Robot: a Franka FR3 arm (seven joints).
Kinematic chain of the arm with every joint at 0, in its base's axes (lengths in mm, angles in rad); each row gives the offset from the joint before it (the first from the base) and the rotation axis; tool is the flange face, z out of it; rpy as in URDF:
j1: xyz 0 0 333 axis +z
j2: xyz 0 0 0 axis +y
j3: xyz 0 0 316 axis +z
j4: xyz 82.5 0 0 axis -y
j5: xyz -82.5 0 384 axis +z
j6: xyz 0 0 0 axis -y
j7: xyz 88 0 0 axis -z
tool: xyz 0 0 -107 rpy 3.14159 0 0
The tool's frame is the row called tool.
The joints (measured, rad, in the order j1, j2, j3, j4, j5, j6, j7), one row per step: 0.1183, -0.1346, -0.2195, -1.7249, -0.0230, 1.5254, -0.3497; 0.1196, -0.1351, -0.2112, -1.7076, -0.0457, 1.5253, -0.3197; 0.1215, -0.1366, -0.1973, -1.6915, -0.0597, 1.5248, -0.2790; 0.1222, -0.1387, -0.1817, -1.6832, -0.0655, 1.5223, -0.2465; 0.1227, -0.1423, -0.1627, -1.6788, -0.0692, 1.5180, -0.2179; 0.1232, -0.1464, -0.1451, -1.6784, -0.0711, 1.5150, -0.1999; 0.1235, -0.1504, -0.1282, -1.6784, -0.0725, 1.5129, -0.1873
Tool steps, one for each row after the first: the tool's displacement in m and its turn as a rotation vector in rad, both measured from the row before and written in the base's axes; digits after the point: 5 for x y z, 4 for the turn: 0.00072, 0.00231, 0.00845, -0.0270, -0.0156, -0.0206; 0.00058, 0.00662, 0.00847, -0.0187, -0.0170, -0.0255; -0.00010, 0.00797, 0.00496, -0.0090, -0.0089, -0.0167; -0.00087, 0.00995, 0.00376, -0.0066, -0.0050, -0.0096; -0.00116, 0.00942, 0.00220, -0.0042, -0.0026, -0.0003; -0.00123, 0.00900, 0.00201, -0.0036, -0.0028, 0.0043
